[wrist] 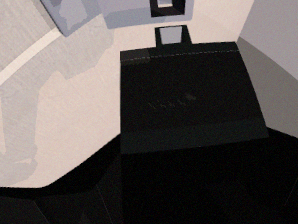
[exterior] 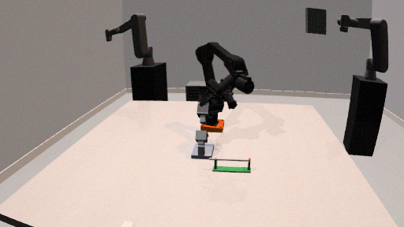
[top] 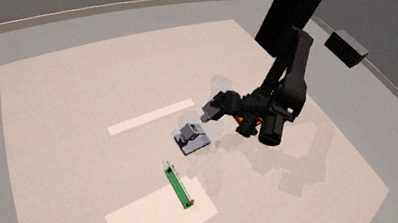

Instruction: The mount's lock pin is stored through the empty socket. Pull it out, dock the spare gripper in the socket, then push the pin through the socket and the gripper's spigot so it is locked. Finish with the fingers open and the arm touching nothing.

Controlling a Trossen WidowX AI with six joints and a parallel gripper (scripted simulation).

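Now: the green pin rest 170 mm to the left of my gripper tip, 150 mm below it and 150 mm ahead of it. Also, from my gripper tip: spare gripper (10 mm to the left); then grey mount (120 mm below, 60 mm ahead, 30 mm to the left).
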